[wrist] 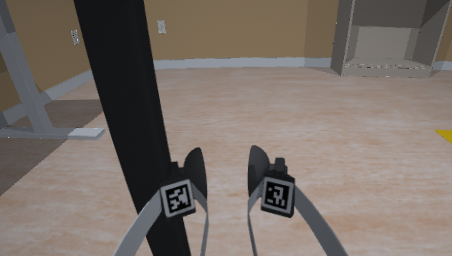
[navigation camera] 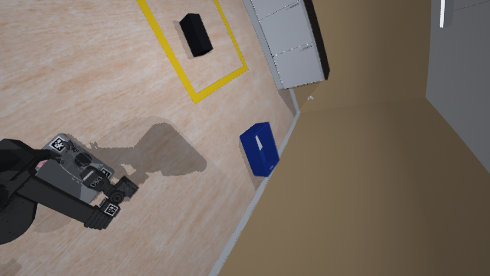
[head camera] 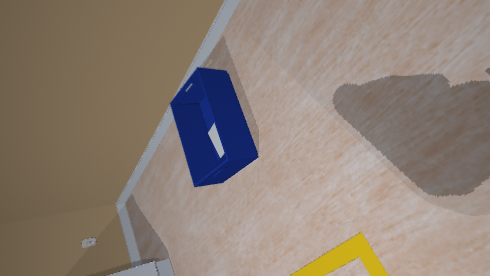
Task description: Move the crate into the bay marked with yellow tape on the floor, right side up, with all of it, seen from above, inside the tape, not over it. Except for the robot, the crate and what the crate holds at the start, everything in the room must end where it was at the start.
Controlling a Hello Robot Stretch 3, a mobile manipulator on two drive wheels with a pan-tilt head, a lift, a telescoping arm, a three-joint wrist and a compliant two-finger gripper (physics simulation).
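Frame: origin at the robot's base, x left, y back, z up, level; centimetres.
Where they show: gripper, fingertip midpoint: point(navigation camera: 56, 145); robot's base, link origin: point(navigation camera: 83, 158).
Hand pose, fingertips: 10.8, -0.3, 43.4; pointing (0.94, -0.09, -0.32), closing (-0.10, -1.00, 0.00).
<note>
Things, the pixels of their centre, and the offset from my fingertips, as dx, dy, dz.
- blue crate, body centre: point(head camera: 211, 128) point(navigation camera: 261, 149) -145.6, -115.8, -32.4
- black box, body centre: point(navigation camera: 196, 35) +4.7, -135.3, -35.4
The blue crate point(head camera: 230, 110) point(navigation camera: 250, 155) stands on the floor close to the wall, open side up. A pale patch shows inside it; what it is cannot be told. The yellow tape point(head camera: 362, 245) point(navigation camera: 220, 84) point(wrist: 446, 135) marks the bay on the floor. The crate is outside the tape, apart from its near corner. A black box point(navigation camera: 196, 35) stands inside the bay. My gripper point(wrist: 226, 164) is open and empty, with bare floor seen between its fingertips. The crate does not show in the wrist view.
A white cabinet point(head camera: 142, 269) point(navigation camera: 295, 45) stands along the wall near the bay. In the wrist view a dark bar point(wrist: 120, 100) crosses the left side, a grey stand leg point(wrist: 25, 75) is farther left, and a shelf unit point(wrist: 342, 40) stands at the back right.
</note>
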